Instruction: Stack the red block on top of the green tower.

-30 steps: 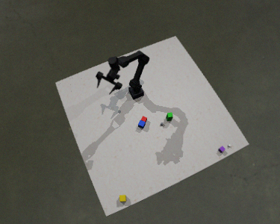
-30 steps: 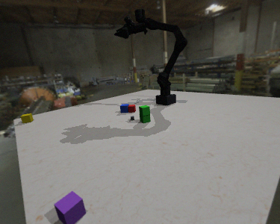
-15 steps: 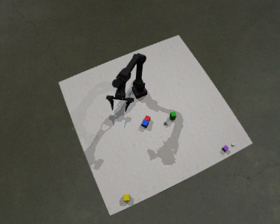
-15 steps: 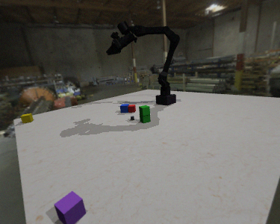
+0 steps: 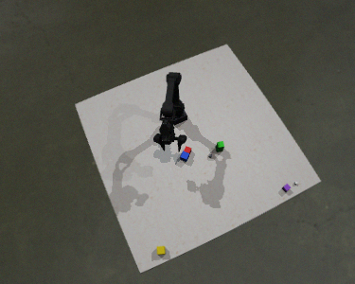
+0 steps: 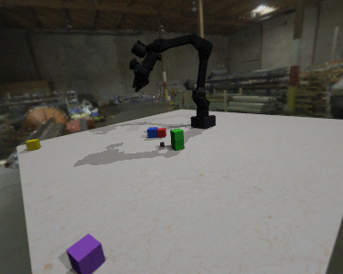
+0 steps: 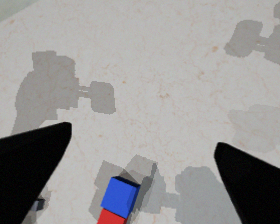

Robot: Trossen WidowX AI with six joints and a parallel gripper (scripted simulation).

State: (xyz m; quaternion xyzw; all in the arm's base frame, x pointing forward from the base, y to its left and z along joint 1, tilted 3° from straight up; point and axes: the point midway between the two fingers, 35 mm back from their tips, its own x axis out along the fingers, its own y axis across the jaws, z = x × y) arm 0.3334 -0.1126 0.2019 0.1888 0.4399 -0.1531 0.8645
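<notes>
My gripper tip is 7 cm past the red block, 11 cm to the right of it and 23 cm above it. Also, from my gripper tip: yellow block (51 cm ahead, 20 cm to the right, 22 cm below); then small grey cube (25 cm to the left, 24 cm below); then blue block (4 cm behind, 9 cm to the left, 22 cm below).
</notes>
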